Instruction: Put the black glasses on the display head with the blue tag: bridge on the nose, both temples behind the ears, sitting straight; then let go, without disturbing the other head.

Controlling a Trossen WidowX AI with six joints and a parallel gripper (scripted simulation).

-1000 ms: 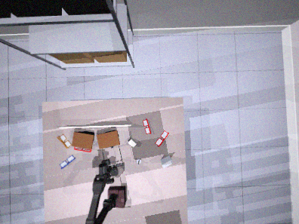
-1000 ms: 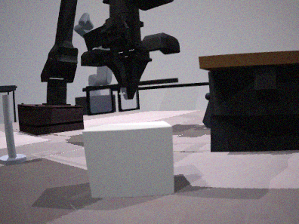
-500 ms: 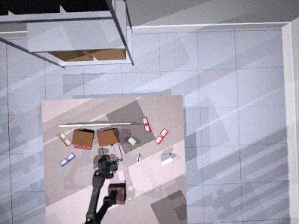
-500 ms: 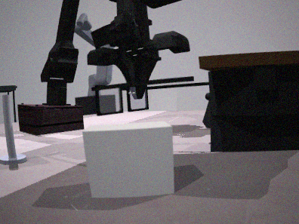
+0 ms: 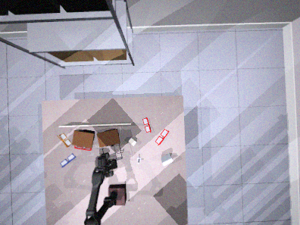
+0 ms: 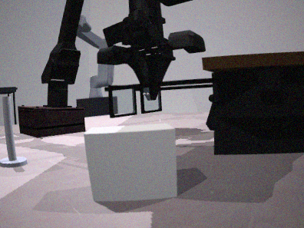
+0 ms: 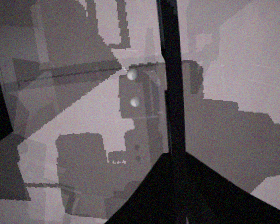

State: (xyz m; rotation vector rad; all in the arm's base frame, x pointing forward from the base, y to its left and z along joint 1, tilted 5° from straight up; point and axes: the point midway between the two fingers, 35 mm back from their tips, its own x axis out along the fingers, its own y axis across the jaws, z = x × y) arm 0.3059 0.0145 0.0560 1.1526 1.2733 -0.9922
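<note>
Right now the display head is 170 mm ahead of my gripper tip, 10 mm to the right of it and 10 mm below it. The rest, counted from my gripper tip: grey box (20 mm behind, 490 mm to the right, 10 mm below); then thin post (30 mm behind, 240 mm to the right, 40 mm below); then white box (150 mm ahead, 200 mm to the right, 40 mm below).
</note>
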